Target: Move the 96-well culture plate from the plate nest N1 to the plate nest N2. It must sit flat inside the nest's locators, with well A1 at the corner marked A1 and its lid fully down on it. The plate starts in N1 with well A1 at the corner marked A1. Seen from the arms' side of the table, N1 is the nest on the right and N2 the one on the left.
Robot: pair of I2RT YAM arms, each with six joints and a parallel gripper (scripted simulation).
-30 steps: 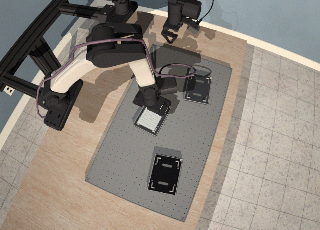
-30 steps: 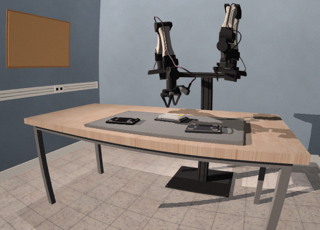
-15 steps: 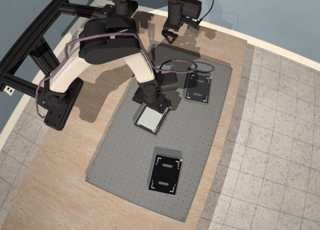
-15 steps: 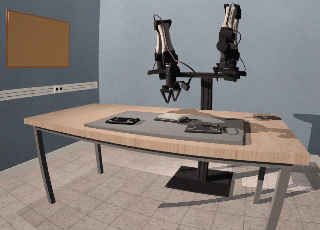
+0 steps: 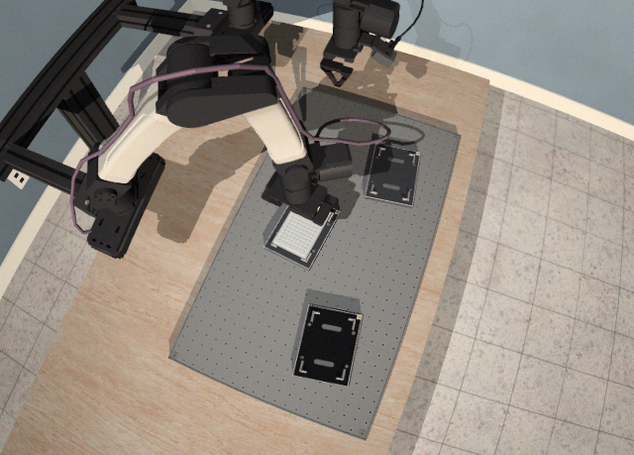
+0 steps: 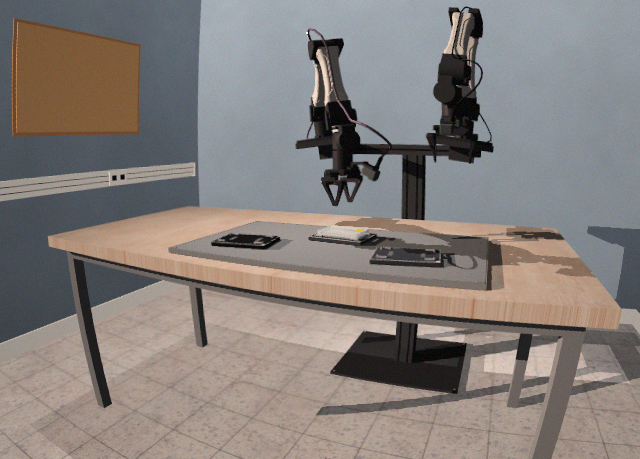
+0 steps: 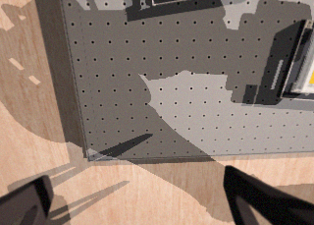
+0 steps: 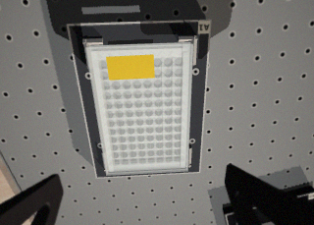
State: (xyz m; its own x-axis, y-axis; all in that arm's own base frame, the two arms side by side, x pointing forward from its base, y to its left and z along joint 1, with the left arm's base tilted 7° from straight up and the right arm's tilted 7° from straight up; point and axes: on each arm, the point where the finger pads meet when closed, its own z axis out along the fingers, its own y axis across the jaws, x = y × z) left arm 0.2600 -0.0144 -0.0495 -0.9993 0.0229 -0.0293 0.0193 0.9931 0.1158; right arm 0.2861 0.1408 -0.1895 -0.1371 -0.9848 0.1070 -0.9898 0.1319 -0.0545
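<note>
My left gripper is now 31 cm to the left of the 96-well plate, 22 cm above it and 1 cm short of it. Also, from my left hand: perforated board: 30 cm to the right, 24 cm below, 8 cm ahead; then A1 mark: 24 cm to the right, 22 cm below, 8 cm ahead.
</note>
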